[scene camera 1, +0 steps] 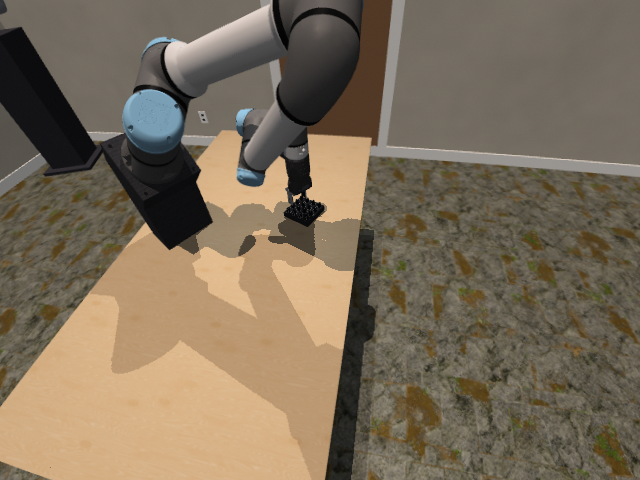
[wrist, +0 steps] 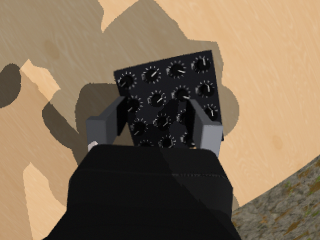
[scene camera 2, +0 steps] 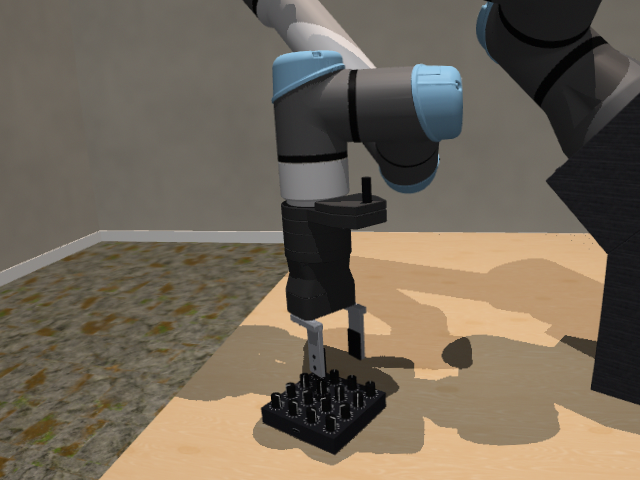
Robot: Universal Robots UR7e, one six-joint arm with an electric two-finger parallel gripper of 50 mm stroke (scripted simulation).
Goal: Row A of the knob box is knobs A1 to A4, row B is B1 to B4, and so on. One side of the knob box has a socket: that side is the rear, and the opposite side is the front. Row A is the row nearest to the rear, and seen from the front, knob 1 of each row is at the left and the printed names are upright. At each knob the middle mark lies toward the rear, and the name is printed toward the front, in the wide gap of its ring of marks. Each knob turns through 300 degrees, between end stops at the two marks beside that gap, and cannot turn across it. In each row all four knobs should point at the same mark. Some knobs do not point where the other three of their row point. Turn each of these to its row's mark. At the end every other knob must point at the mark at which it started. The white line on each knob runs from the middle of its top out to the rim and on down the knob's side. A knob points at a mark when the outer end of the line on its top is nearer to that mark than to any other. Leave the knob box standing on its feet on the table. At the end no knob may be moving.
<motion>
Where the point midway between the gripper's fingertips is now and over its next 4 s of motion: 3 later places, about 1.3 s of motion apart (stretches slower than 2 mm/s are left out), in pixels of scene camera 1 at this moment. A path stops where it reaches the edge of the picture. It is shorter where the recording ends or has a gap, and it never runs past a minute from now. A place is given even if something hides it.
My gripper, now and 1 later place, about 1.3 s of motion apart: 297, 199; 294, 176
</motion>
